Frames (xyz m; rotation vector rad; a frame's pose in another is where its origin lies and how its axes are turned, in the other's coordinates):
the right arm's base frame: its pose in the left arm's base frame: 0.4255 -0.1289 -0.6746 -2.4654 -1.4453 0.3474
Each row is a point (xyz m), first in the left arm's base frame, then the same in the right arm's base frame.
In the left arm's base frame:
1: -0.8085 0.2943 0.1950
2: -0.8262 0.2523 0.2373
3: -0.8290 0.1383 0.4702
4: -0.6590 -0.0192 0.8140
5: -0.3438 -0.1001 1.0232
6: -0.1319 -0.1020 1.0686
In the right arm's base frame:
1: -0.2796 -1.5002 -0.3595
2: -0.3280 -1.5093 -0.3976
3: -0.4461 -1.5375 -0.6267
4: -0.5283 -1.4425 -1.0218
5: -0.4644 -1.2194 -1.3314
6: -0.3685 -1.0616 -1.4448

